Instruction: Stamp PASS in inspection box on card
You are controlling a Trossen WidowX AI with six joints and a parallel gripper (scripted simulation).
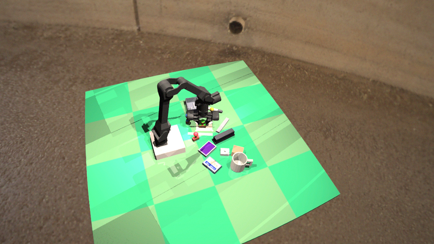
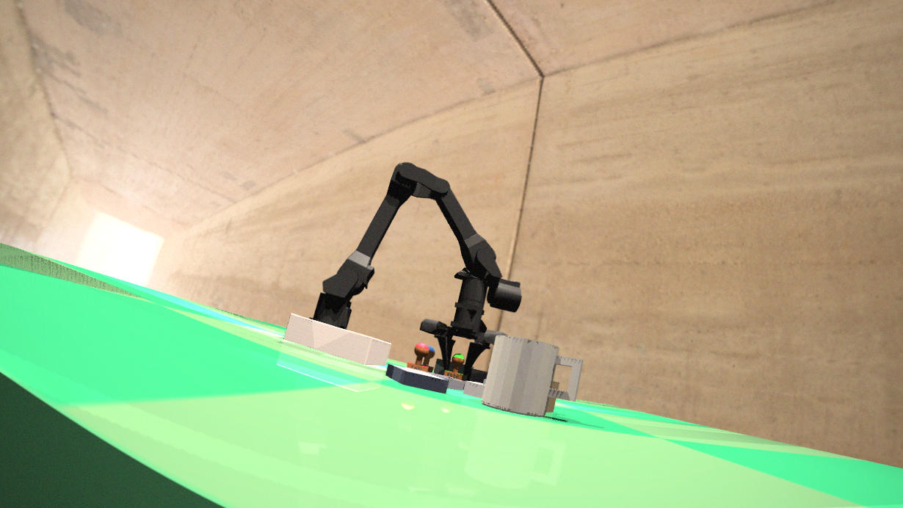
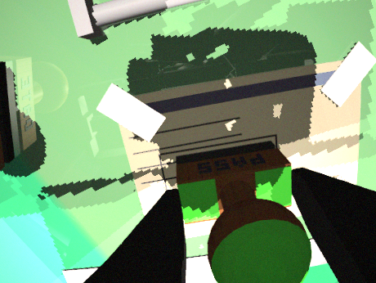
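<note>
My gripper tip is now right at the green stamp. Round my gripper tip: red-knobbed stamp (7 cm behind, 8 cm to the right); then white card (1 cm ahead, 2 cm below); then blue-knobbed stamp (7 cm behind, 7 cm to the left).
</note>
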